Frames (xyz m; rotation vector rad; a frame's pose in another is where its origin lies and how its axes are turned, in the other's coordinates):
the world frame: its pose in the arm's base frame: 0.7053 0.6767 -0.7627 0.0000 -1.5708 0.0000
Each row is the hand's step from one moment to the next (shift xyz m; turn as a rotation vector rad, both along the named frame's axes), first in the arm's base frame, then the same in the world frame.
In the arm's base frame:
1: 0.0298 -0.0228 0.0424 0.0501 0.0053 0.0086
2: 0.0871 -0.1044 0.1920 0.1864 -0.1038 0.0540
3: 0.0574 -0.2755 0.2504 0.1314 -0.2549 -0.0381
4: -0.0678 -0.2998 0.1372 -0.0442 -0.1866 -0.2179
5: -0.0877 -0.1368 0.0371 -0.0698 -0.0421 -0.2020
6: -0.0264 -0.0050 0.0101 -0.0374 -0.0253 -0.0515
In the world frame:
1: 0.0424 -0.0228 -0.0298 0.0086 0.0053 -0.0501
2: 0.1920 -0.1044 -0.0871 0.0540 -0.1038 -0.1864
3: 0.2504 -0.2755 -0.0574 -0.0381 -0.2549 -0.1314
4: 0.1372 -0.2998 0.0678 -0.2179 -0.1866 0.0442
5: 0.0371 -0.1368 0.0877 -0.2020 -0.0421 0.0698
6: 0.0101 -0.0050 0.0264 -0.0515 -0.0253 0.0374

